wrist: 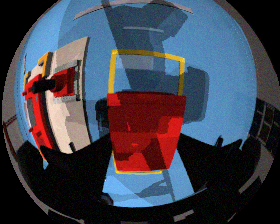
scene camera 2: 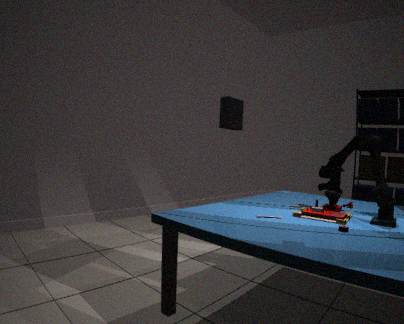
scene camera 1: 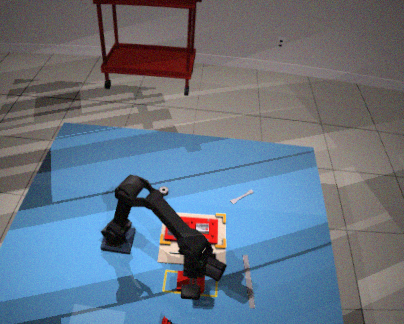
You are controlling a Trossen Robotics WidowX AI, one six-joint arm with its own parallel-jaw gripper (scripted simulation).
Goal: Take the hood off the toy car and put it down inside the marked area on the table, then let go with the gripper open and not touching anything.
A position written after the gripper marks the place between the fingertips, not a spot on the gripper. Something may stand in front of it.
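Note:
The robot's scene shows the gripper [wrist: 144, 136] as well as a red toy car [wrist: 42, 132].

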